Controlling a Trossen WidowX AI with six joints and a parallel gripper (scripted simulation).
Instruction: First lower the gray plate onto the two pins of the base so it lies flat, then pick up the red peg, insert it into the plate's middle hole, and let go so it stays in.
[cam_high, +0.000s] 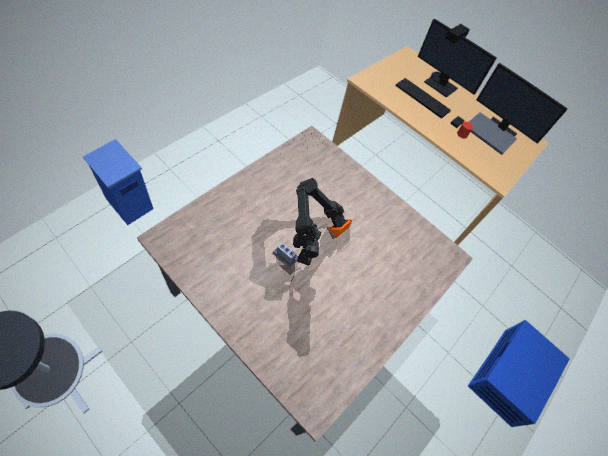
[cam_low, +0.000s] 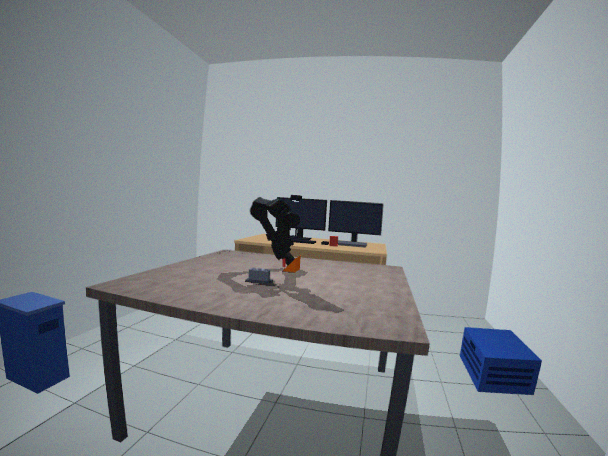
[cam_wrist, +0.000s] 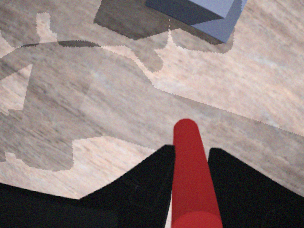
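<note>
The gray plate lies 110 mm to the right of my gripper tip, 70 mm below it and 20 mm ahead of it. Round my gripper tip: red peg (right at my gripper tip).
</note>
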